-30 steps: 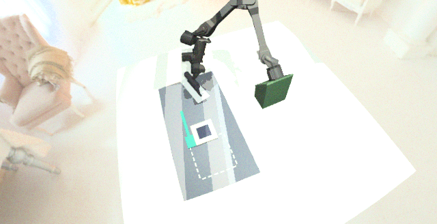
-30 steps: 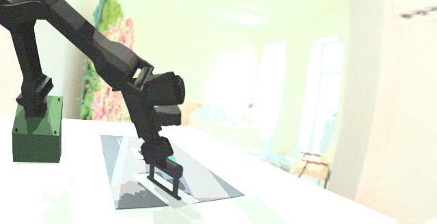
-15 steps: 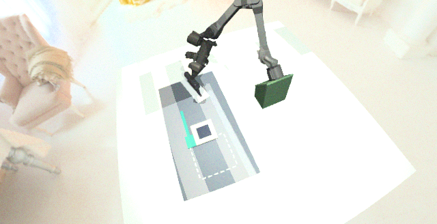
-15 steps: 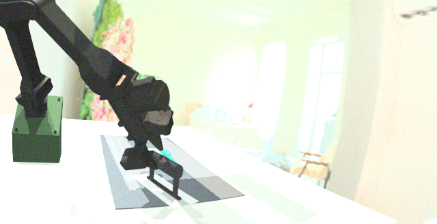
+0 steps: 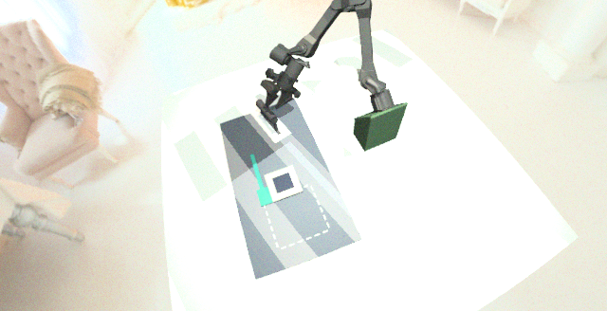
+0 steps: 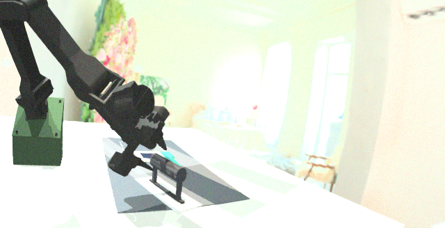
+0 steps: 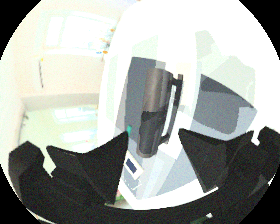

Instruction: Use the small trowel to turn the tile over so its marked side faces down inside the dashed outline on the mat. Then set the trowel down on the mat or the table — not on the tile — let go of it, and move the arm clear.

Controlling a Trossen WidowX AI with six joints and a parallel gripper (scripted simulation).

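My gripper tip is 1 cm short of the trowel, 1 cm to the right of it and 5 cm above it. Also, from my gripper tip: teal l-shaped strip 15 cm ahead, 23 cm to the left, 8 cm below; then tile 8 cm ahead, 27 cm to the left, 8 cm below; then grey mat 8 cm ahead, 22 cm to the left, 11 cm below.
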